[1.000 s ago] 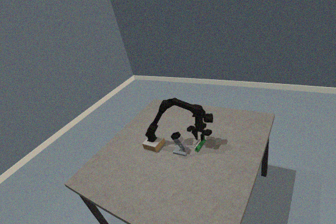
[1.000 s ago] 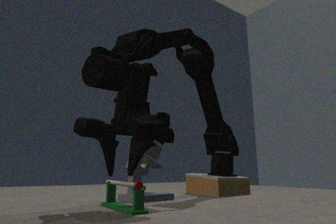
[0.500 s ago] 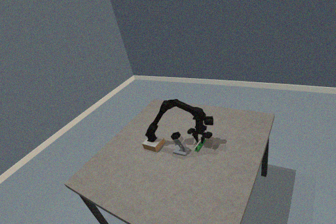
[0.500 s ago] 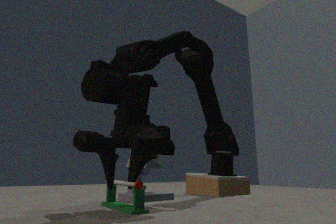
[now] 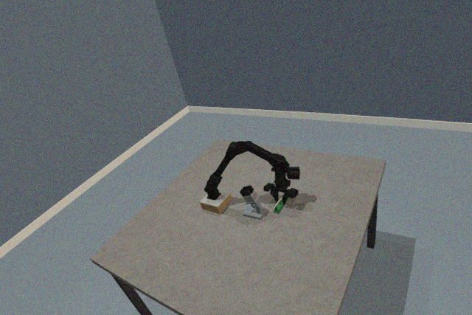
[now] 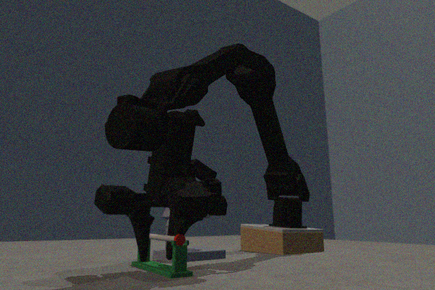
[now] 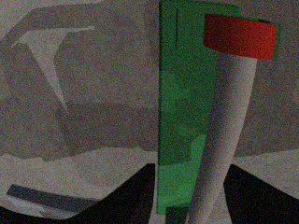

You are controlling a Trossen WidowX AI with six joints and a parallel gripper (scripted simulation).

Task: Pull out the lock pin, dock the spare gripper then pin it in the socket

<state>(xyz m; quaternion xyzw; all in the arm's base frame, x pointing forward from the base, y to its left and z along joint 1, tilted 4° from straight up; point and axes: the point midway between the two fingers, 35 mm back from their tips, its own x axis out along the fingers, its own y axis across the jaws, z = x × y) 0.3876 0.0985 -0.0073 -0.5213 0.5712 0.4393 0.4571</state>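
The green pin rest lies 1 cm to the left of my gripper tip and 1 cm above it. Also, from my gripper tip: spare gripper 12 cm behind, 11 cm above, 9 cm to the right; grey mount 11 cm behind, 9 cm to the right, 4 cm above.
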